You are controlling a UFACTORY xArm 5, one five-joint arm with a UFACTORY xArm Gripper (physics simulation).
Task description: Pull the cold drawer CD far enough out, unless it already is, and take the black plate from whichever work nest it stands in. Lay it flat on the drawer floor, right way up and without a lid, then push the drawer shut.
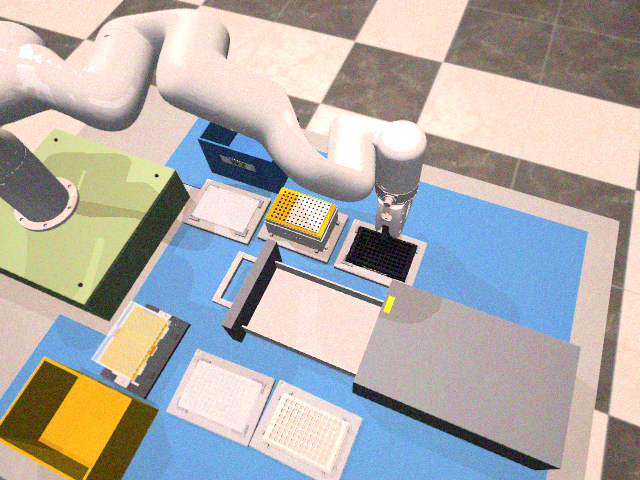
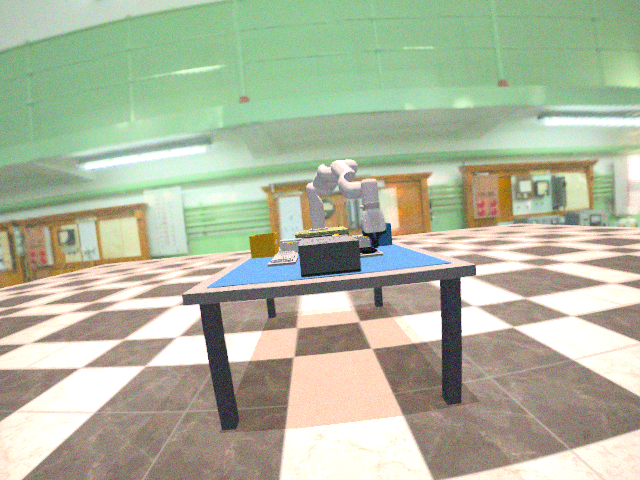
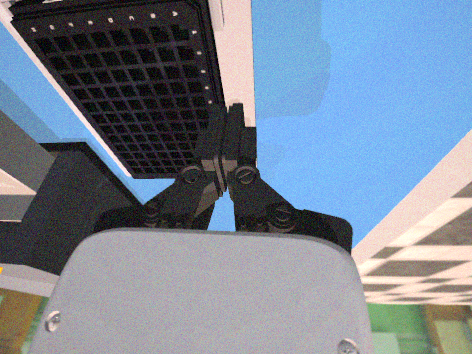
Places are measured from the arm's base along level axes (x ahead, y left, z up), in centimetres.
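Where they show: gripper, between the fingertips: (image 1: 390,232) (image 2: 376,247) (image 3: 231,122); arm's base, origin of its link: (image 1: 48,205) (image 2: 318,229).
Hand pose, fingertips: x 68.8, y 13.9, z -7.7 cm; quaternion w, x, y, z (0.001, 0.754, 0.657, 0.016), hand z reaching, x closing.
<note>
Each offset is from my fingertips to the top centre of the thing. "*": to the spot under its first point.
The black plate @[dz +0.0, dx -0.9, dy -4.6 cm] (image 1: 379,253) (image 2: 368,250) (image 3: 135,95) sits in its pale nest (image 1: 354,266) (image 3: 237,55), wells up and without a lid. The gripper (image 1: 387,231) (image 2: 375,245) (image 3: 227,106) is shut and empty. Its fingertips are close to the plate's long side away from the drawer; whether they touch it cannot be told. The drawer @[* dz +6.8, dx -22.5, dy -20.3 cm] (image 1: 251,284) stands pulled well out of the grey cabinet (image 1: 465,372) (image 2: 329,258) (image 3: 70,200). Its pale floor carries no plate, and its front panel has a frame-shaped handle @[* dz +5.0, dx -28.2, dy -19.9 cm] (image 1: 225,279).
Beside the black plate's nest stands a yellow-and-white tip rack @[dz +5.0, dx -18.6, dy -1.8 cm] (image 1: 302,211), then a nest with a white plate @[* dz -0.6, dx -36.9, dy -1.8 cm] (image 1: 223,207). A blue bin @[dz +9.4, dx -34.4, dy +13.3 cm] (image 1: 242,162) is behind them. Two more nested white plates @[dz +0.0, dx -23.4, dy -39.3 cm] (image 1: 219,395) @[dz +0.0, dx -6.8, dy -41.3 cm] (image 1: 307,431), a yellow-welled plate @[dz +5.1, dx -40.9, dy -34.8 cm] (image 1: 134,343) and a yellow bin @[dz +9.4, dx -43.6, dy -49.8 cm] (image 1: 87,413) stand across the drawer.
</note>
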